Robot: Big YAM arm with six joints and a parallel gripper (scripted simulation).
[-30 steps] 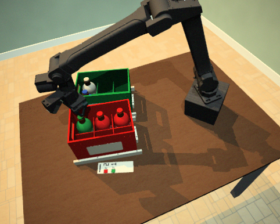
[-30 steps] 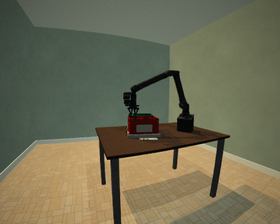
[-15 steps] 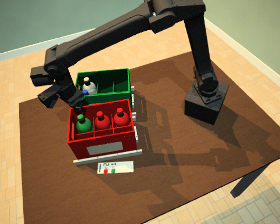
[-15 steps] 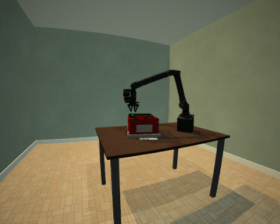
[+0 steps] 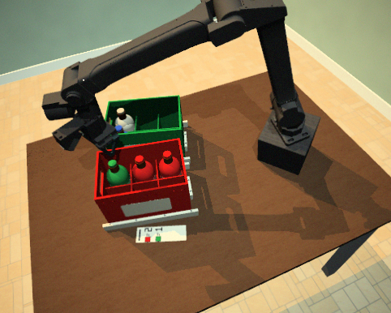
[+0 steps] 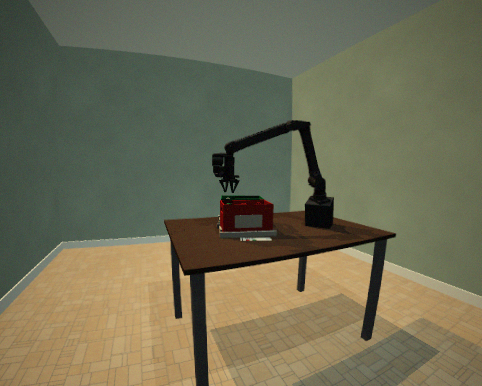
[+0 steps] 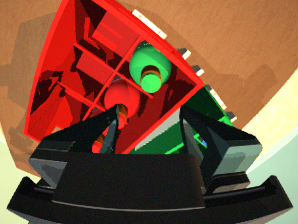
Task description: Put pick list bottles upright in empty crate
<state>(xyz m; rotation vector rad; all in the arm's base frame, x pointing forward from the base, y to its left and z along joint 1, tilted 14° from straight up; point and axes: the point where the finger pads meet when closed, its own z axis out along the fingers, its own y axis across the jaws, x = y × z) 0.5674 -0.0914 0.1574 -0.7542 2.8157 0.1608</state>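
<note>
Now: the green bottle 150 mm below my hand. Also, from my hand: blue-capped bottle: 150 mm to the right, 150 mm below, 40 mm behind; red crate: 150 mm below, 80 mm behind, 50 mm to the left; red bottle: 180 mm behind, 150 mm below, 20 mm to the left.
</note>
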